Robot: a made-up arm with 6 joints.
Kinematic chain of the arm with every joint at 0, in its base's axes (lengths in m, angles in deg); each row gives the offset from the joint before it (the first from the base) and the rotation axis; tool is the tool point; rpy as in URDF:
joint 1: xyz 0 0 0.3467 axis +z
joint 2: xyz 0 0 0 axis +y
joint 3: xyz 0.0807 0 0.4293 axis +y
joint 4: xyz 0.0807 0 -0.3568 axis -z
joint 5: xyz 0 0 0 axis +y
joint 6: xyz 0.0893 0 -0.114 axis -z
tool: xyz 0 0 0 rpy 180 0 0
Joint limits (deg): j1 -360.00..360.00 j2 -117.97..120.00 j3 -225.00..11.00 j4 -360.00..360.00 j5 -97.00..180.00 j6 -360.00..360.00
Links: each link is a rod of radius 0.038 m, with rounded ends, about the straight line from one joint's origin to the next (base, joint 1, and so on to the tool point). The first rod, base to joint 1, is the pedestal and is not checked.
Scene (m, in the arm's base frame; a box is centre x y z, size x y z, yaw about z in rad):
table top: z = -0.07
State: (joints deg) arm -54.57 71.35 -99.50 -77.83 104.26 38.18
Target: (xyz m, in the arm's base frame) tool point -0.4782 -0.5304 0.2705
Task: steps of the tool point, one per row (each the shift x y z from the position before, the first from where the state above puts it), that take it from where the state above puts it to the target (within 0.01 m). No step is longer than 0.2 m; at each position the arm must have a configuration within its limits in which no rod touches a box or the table.
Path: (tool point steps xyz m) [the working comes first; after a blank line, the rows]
Joints at the target: -120.92 55.19 -97.34 -78.59 114.06 38.18
Straight joint move there: clear.

1: -0.1492 -0.0588 0.0404
2: -0.1613 -0.0208 0.0407
3: -0.1631 0.0195 0.0411
4: -0.1545 0.0592 0.0410
5: -0.1359 0.0956 0.0410

